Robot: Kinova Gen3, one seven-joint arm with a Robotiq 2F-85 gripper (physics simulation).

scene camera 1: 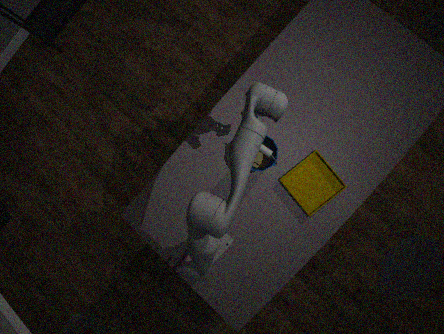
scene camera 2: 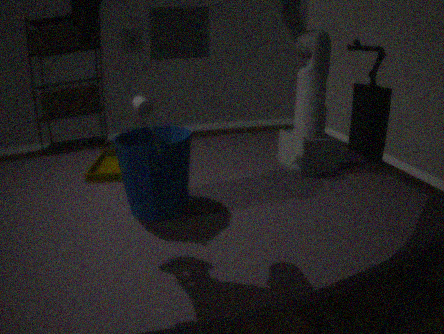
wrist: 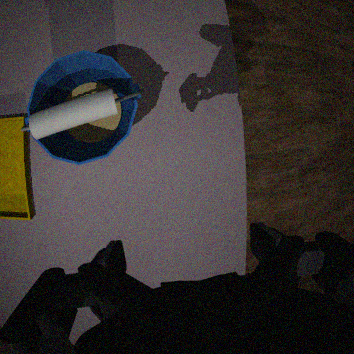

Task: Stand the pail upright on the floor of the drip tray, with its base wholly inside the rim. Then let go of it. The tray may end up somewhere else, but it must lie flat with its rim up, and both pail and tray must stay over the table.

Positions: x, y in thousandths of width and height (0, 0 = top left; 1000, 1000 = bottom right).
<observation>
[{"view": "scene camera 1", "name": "yellow drip tray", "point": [706, 549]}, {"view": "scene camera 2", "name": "blue pail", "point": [352, 558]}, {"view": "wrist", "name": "gripper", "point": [530, 696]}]
</observation>
